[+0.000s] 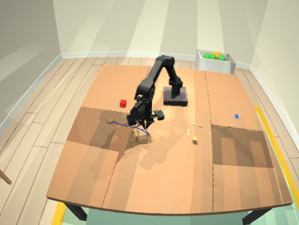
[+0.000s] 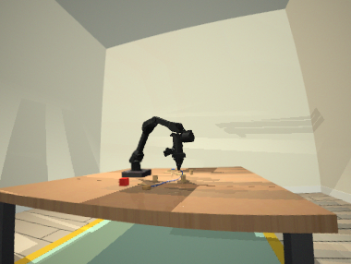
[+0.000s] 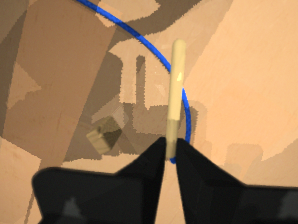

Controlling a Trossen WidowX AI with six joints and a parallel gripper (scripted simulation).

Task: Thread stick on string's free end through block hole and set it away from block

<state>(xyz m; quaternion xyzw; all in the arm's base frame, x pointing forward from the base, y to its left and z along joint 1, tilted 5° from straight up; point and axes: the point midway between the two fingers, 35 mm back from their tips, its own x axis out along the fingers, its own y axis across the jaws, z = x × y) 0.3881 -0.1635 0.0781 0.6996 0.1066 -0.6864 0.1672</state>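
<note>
The wooden block lies 150 mm behind my gripper tip, 40 mm below it and 10 mm to the right of it. The rest, counted from my gripper tip: round wooden button 220 mm to the right, 90 mm behind, 50 mm below; then thin wooden stick 10 mm to the right, 10 mm behind; then red cube 250 mm behind, 170 mm to the right, 40 mm below.
</note>
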